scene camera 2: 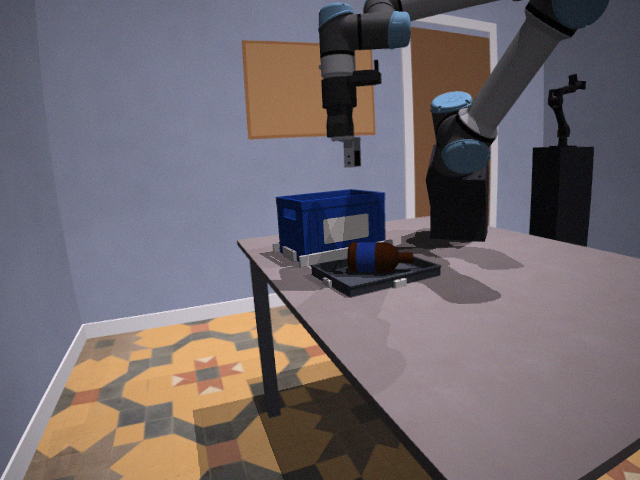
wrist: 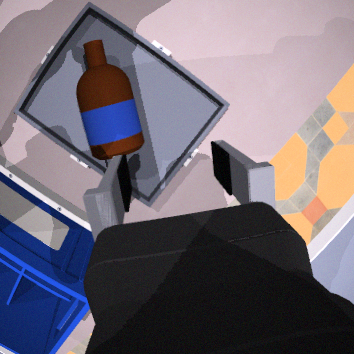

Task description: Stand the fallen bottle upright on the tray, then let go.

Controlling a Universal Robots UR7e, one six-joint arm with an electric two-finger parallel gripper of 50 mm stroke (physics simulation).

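Frame: origin at the arm's base, x right, y ahead, z up, level; millimetres.
Seen in the pictures: gripper, fingertip midpoint: [scene camera 2: 353, 166] [wrist: 170, 164].
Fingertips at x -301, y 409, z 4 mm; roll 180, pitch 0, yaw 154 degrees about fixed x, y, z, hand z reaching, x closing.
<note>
A point is followed by its place in that frame.
A brown bottle with a blue label band [scene camera 2: 373, 257] {y 366, x -293, z -208 mm} [wrist: 111, 117] {y 367, x -262, z -182 mm} lies on its side in the dark grey tray [scene camera 2: 351, 291] {y 443, x -400, z -247 mm} [wrist: 187, 73] {y 377, x -375, z -234 mm}. In the scene view its neck points right, toward the robot's base; in the wrist view the neck points up and the bottle's bottom end is near the left finger. My gripper [scene camera 2: 352, 164] {y 409, x -301, z 4 mm} [wrist: 170, 164] {y 409, x -301, z 4 mm} is open and empty. It hangs well above the tray and the bottle, pointing down. In the wrist view the tray's near corner shows between the fingers, and the left fingertip overlaps the tray's edge.
A blue crate [scene camera 2: 305, 227] {y 507, x -128, z -155 mm} [wrist: 75, 267] {y 483, x -119, z -129 mm} with a pale panel stands directly behind the tray, below the gripper's level. White rails [scene camera 2: 324, 256] {y 459, x -123, z -241 mm} run along the crate's base. Small white clips [scene camera 2: 400, 282] {y 326, x -370, z -249 mm} [wrist: 161, 48] {y 330, x -363, z -234 mm} sit at the tray's sides. The table's left edge is close by.
</note>
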